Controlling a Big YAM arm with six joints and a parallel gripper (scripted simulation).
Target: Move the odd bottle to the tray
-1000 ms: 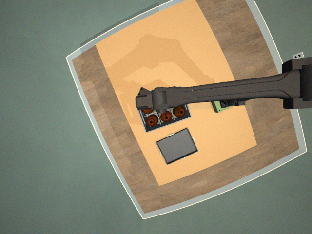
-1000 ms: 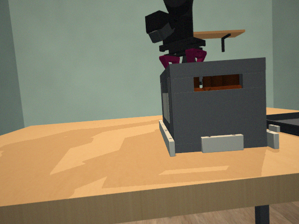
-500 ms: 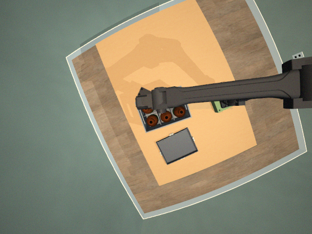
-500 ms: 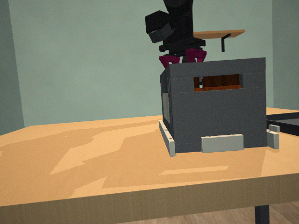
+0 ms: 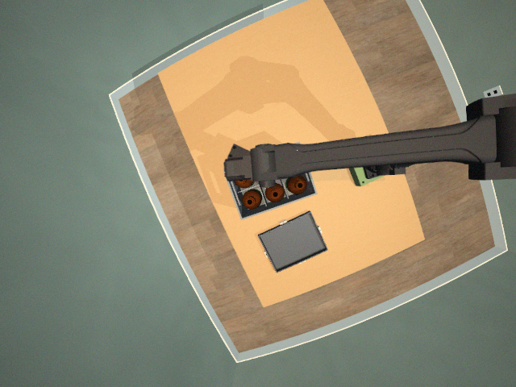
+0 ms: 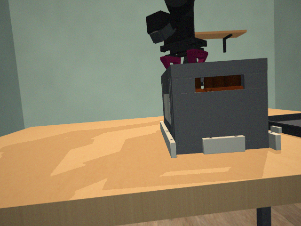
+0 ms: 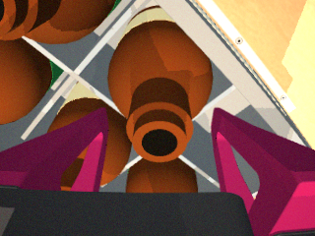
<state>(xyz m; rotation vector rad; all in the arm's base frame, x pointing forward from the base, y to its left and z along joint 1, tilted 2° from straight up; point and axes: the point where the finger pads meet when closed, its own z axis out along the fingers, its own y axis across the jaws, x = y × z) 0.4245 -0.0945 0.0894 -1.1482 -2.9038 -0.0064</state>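
The dark grey crate lies 70 mm below my hand and 40 mm to the left of it. Also, from my hand: grey tray: 330 mm to the left, 140 mm below, 20 mm behind.
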